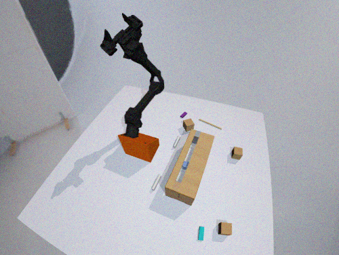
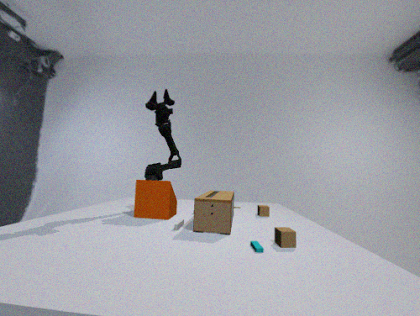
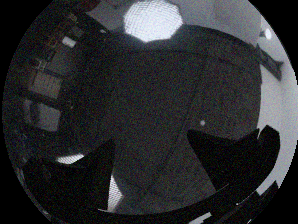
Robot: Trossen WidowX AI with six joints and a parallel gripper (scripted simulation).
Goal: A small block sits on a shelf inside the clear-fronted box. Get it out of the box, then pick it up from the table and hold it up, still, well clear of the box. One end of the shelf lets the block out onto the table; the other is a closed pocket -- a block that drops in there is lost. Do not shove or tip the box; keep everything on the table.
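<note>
My gripper tip is now 64 cm above the tan box, 32 cm short of it and 7 cm to the left of it. The rest, counted from my gripper tip: thin wooden stick 70 cm below, 39 cm ahead, 33 cm to the left; then blue block 62 cm below, 33 cm ahead, 9 cm to the right.
</note>
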